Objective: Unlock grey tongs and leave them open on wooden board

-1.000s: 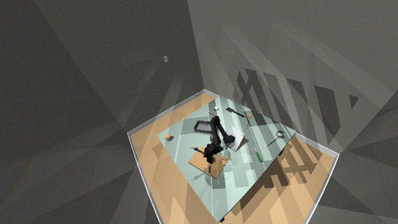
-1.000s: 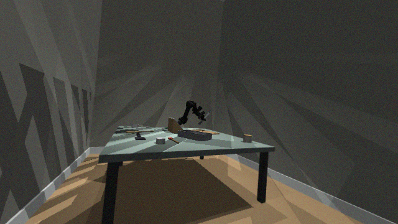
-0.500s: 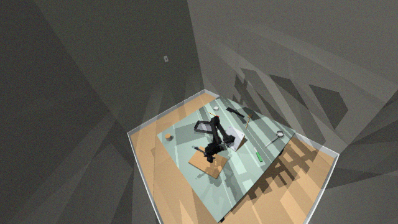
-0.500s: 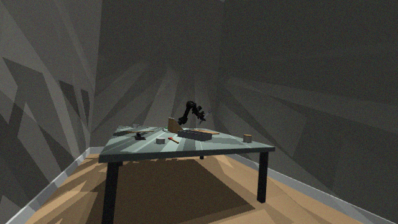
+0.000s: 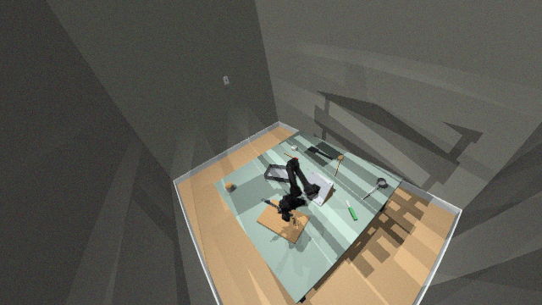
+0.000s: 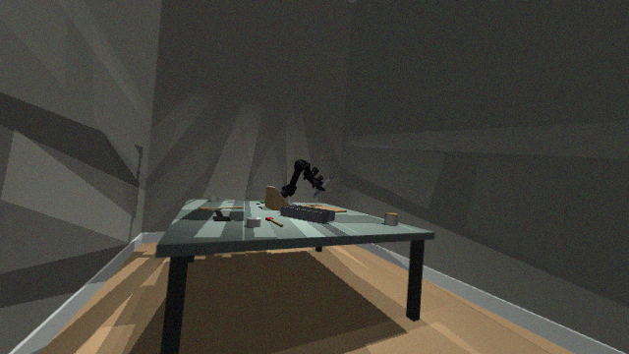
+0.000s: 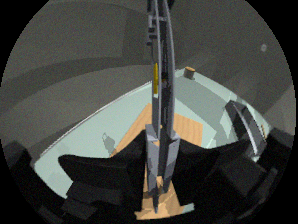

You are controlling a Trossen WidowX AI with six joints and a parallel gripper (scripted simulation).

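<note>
The wooden board is 1 cm ahead of my gripper tip, 3 cm to the right of it and 15 cm below it. Also, from my gripper tip: black spatula: 27 cm ahead, 86 cm to the right, 15 cm below; then green-handled tool: 34 cm behind, 44 cm to the right, 15 cm below; then roasting tin: 36 cm ahead, 36 cm to the right, 13 cm below.
</note>
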